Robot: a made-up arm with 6 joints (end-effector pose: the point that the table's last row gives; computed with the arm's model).
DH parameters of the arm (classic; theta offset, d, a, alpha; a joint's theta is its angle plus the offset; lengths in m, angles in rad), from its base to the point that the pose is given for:
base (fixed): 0 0 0 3.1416
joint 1: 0 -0.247 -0.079 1.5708
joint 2: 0 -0.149 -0.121 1.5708
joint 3: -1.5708 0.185 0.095 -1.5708
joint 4: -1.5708 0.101 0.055 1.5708
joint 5: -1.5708 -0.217 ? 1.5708
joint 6: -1.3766 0 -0.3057 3.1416
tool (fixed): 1.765 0.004 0 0
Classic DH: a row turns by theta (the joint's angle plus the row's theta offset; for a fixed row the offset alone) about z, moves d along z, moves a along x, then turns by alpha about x.
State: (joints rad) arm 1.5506 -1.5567 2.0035 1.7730 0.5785 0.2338
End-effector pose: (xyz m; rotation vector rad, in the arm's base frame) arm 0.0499 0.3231 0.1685 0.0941 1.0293 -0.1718
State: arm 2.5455 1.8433 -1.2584 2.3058 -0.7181 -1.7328
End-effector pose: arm -0.0188 -0.0891 0.2147 -0.6293 0.4596 -2.6009
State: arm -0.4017 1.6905 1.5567 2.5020 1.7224 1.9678
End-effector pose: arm 0.0696 -0.0476 0.6604 -0.3438 -1.7621 -1.7066
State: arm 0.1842 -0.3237 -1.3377 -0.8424 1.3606 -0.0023
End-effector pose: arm -0.2675 -0.2094 0.3593 0.6494 1.3748 -1.6372
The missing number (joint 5, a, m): 0.047
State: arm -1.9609 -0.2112 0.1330 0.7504 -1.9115 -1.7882
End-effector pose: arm 0.1533 0.1236 0.1004 1.0625 -2.3036 1.5608
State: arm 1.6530 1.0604 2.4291 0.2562 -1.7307 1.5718
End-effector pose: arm 0.1921 -0.3551 0.3393 2.7218 -0.1127 -1.0938
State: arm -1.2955 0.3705 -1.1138 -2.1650 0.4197 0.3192
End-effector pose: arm 0.3180 -0.2488 0.4204 -2.4959 -0.3551 -0.3922
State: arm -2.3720 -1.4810 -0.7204 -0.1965 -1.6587 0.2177
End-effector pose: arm 0.4242 -0.1124 0.2160 2.2704 -0.9781 -0.3434
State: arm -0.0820 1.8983 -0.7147 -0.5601 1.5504 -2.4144
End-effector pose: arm 0.6744 -0.3501 0.2247 1.9062 1.7700 -0.8732
